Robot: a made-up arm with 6 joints. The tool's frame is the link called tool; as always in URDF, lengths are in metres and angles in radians. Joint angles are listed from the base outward.
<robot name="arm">
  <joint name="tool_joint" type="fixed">
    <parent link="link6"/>
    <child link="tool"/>
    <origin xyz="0 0 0" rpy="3.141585 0 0"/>
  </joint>
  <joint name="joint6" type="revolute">
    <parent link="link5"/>
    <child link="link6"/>
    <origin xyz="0.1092 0 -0.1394"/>
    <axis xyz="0 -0.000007 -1"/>
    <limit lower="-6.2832" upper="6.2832"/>
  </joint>
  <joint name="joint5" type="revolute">
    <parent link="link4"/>
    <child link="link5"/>
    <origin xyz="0 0 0"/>
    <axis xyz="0 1 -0.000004"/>
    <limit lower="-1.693" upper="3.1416"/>
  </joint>
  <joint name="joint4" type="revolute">
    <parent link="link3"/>
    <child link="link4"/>
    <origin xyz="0.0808 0 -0.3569"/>
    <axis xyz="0 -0.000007 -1"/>
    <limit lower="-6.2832" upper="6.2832"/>
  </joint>
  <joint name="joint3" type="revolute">
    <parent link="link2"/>
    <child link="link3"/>
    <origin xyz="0.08 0 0.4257"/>
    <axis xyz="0 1 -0.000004"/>
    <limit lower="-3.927" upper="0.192"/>
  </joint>
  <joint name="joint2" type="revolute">
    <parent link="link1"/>
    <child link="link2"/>
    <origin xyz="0 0 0"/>
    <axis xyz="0 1 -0.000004"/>
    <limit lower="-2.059" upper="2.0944"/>
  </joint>
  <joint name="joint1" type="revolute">
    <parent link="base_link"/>
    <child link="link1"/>
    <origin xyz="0 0 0.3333"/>
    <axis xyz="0 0 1"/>
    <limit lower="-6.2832" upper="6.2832"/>
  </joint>
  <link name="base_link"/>
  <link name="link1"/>
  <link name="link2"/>
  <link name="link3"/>
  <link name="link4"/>
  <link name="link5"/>
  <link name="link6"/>
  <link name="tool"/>
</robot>
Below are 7 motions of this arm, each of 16 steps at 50 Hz.
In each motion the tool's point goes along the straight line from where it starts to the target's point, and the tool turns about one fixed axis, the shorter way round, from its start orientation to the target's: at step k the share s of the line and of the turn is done. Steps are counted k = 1, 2, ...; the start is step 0. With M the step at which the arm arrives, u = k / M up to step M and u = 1 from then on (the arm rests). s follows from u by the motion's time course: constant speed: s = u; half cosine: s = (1 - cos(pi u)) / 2; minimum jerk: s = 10 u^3 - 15 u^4 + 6 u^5.
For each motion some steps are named. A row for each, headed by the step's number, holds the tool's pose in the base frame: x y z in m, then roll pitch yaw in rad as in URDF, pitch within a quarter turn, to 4 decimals.
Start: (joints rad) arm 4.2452 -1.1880 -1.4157 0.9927 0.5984 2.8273
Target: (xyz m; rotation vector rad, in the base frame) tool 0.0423 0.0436 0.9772 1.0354 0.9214 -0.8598
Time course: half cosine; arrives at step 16
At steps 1, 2, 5, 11, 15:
1: 0.0660 0.1520 1.0685 0.3302 0.9516 -1.0376
2: 0.0653 0.1489 1.0659 0.3409 0.9598 -1.0253
5: 0.0609 0.1288 1.0489 0.4176 1.0112 -0.9384
11: 0.0476 0.0679 0.9977 0.7523 1.1352 -0.5736
15: 0.0425 0.0447 0.9781 0.9270 1.1638 -0.3875

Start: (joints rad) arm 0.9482 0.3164 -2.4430 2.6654 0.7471 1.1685
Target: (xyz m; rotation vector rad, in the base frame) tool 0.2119 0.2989 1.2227 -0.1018 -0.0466 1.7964
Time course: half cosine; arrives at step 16
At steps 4, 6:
4: 0.3311 0.4715 1.0958 0.0116 0.3906 1.8084
6: 0.3084 0.4387 1.1199 -0.0083 0.3248 1.8032

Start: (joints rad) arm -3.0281 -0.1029 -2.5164 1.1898 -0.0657 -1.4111
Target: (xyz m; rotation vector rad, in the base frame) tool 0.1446 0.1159 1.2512 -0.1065 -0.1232 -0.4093
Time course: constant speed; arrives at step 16
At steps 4, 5, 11, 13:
4: -0.1010 0.0961 1.2509 0.0333 -0.4056 -0.2042
5: -0.0806 0.0978 1.2510 0.0257 -0.3828 -0.2204
11: 0.0422 0.1077 1.2511 -0.0266 -0.2487 -0.3190
13: 0.0832 0.1110 1.2511 -0.0466 -0.2052 -0.3528

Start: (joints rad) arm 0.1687 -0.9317 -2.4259 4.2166 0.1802 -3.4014
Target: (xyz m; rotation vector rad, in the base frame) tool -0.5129 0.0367 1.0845 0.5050 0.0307 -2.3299
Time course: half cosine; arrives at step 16
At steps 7, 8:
7: -0.4756 0.0129 1.1202 0.1255 0.3417 -2.2101
8: -0.4817 0.0168 1.1143 0.1271 0.3471 -2.2317

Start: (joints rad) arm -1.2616 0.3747 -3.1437 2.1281 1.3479 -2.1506
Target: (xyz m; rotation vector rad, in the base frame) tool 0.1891 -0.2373 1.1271 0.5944 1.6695 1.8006
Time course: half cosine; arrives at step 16
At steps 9, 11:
9: 0.1836 -0.2375 1.1610 1.3432 0.1384 2.3227
11: 0.1861 -0.2374 1.1458 1.3978 0.1116 2.3457

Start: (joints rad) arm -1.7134 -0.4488 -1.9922 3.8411 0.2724 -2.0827
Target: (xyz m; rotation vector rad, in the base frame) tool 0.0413 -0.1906 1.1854 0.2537 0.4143 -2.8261
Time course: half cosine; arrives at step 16
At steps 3, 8, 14, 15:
3: 0.0168 -0.2037 1.1696 -0.4498 0.2327 3.0964
8: 0.0279 -0.1978 1.1768 -0.3648 0.2299 -3.0523
14: 0.0403 -0.1911 1.1847 -0.2719 0.2137 -2.9040
15: 0.0410 -0.1907 1.1852 -0.2663 0.2123 -2.8949

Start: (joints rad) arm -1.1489 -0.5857 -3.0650 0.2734 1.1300 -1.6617
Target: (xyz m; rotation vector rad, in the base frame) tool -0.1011 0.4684 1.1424 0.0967 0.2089 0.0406
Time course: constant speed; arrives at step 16
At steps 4, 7, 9, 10, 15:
4: -0.1406 0.4134 1.1706 0.4971 0.2167 0.4563
7: -0.1308 0.4272 1.1635 0.3986 0.2288 0.3552
9: -0.1242 0.4363 1.1588 0.3323 0.2315 0.2872
10: -0.1209 0.4409 1.1565 0.2991 0.2312 0.2532
15: -0.1044 0.4638 1.1447 0.1347 0.2133 0.0845

